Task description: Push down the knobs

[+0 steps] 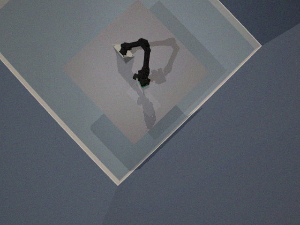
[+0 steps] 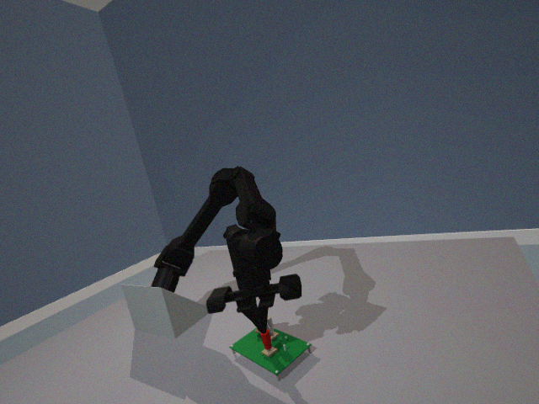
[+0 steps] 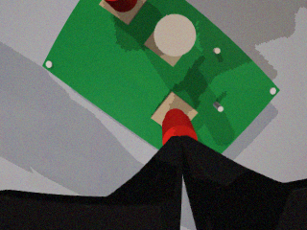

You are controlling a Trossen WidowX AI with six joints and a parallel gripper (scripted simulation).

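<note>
Now: gripper tip 20 mm above the red knob. From my gripper tip the other things lie so: pale knob: 50 mm to the left, 20 mm below, 20 mm behind.
</note>
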